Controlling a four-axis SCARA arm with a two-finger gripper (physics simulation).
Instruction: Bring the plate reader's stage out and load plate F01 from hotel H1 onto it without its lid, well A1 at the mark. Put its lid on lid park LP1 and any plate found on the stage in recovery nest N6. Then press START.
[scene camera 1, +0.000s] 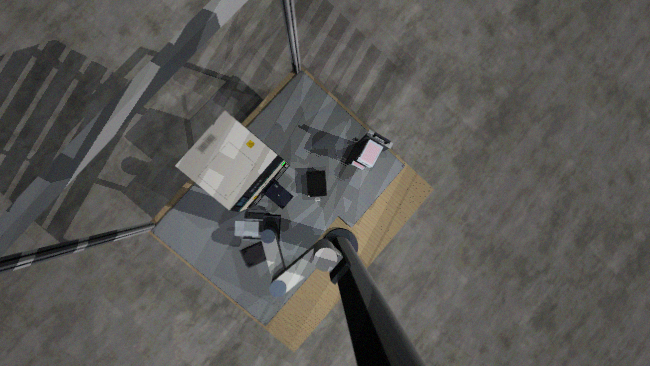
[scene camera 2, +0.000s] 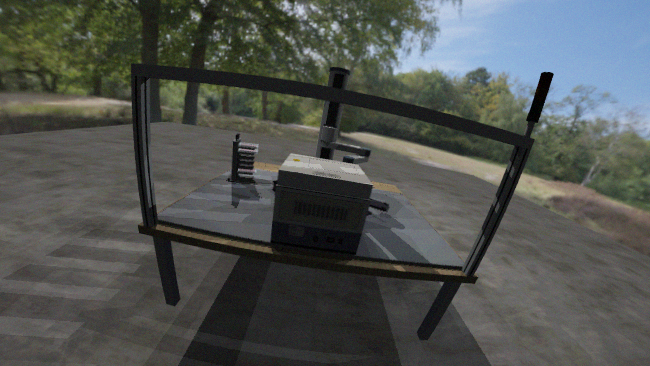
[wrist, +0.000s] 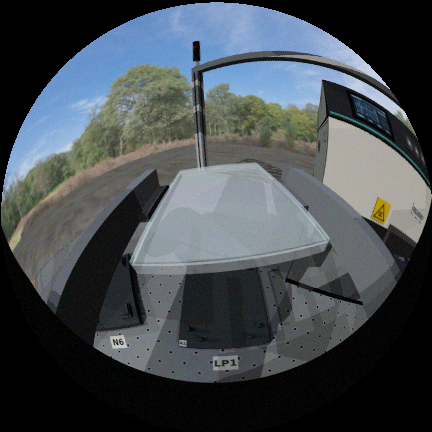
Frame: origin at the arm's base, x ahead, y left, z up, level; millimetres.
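Seen in the pictures: gripper, fingertip midpoint: (scene camera 1: 243, 228) (wrist: 220, 173).
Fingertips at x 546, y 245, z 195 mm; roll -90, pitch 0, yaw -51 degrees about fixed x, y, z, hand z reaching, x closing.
Offsets run from my fingertips to a thing's middle. "pt": to the spot under its first point.
My gripper (wrist: 220, 173) is shut on a clear plate lid {13 mm back, 10 mm right, 8 mm down} (wrist: 235, 235) (scene camera 1: 247, 229) and holds it level, a little above the dark lid park LP1 {16 mm back, 8 mm right, 172 mm down} (wrist: 225, 310). No wells show in the lid. Nest N6 {153 mm back, 154 mm left, 173 mm down} (wrist: 119, 300) (scene camera 1: 253, 254) lies to the left in the wrist view and has no plate on it. The plate reader {261 mm ahead, 253 mm right, 30 mm down} (scene camera 1: 227, 162) (scene camera 2: 320, 215) (wrist: 372, 165) has its dark stage {1 mm back, 260 mm right, 50 mm down} (scene camera 1: 279, 194) out. Whether a plate sits on the stage is too small to tell. Hotel H1 (scene camera 1: 370, 152) (scene camera 2: 246, 160) holds pink-topped plates. Plate F01 cannot be made out.
Another black nest {137 mm back, 459 mm right, 147 mm down} (scene camera 1: 316, 183) stands between the reader and the hotel. The arm's column (scene camera 2: 332, 115) rises at the table's wooden edge (scene camera 1: 395, 215). A frame post {478 mm ahead, 460 mm left, 95 mm up} (wrist: 199, 120) with a signal light {pt 466 mm ahead, 446 mm left, 548 mm up} (wrist: 196, 51) stands beyond the lid.
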